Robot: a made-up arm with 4 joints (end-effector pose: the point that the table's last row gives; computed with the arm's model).
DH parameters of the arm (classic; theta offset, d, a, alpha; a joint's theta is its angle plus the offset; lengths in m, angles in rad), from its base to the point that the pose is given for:
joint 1: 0 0.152 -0.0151 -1.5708
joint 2: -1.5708 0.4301 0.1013 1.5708
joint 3: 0 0.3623 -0.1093 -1.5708
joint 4: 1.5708 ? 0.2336 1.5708
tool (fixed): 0 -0.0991 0 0
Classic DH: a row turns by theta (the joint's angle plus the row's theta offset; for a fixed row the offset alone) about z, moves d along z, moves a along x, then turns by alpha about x.
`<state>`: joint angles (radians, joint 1 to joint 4).
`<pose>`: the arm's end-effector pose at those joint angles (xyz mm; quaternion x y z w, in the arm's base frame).
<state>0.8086 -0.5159 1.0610 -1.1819</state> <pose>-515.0 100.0 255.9 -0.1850 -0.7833 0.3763 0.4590</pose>
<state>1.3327 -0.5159 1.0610 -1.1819</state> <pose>-496.0 -171.1 255.9 0.0243 -0.8045 0.4823 0.3458</pose>
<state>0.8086 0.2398 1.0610 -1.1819</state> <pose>-415.4 204.4 411.5 -0.1985 -0.5107 0.6059 0.5768</pose>
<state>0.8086 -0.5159 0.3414 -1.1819</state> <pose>-447.5 50.9 236.3 0.1434 -0.7432 0.3072 0.5769</pose>
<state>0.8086 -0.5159 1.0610 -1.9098</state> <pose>-673.4 28.6 206.4 -0.0389 -0.8954 0.4175 0.1501</pose>
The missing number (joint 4, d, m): -0.1003
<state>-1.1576 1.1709 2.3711 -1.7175</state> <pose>521.2 298.1 455.4 -0.1534 -0.0209 0.5716 0.8058</pose>
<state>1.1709 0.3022 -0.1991 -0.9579</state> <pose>-349.3 13.2 296.7 0.2440 -0.2227 0.4717 0.8175</pose>
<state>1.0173 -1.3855 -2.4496 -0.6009</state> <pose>-525.3 186.7 55.6 -0.8976 -0.1752 -0.4043 0.0134</pose>
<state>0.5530 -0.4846 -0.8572 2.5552</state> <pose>-696.4 137.0 -200.8 -0.1932 0.7583 0.5260 0.3332</pose>
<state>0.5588 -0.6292 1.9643 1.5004</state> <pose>-558.7 -177.2 155.4 -0.4521 0.1140 -0.5604 0.6845</pose>
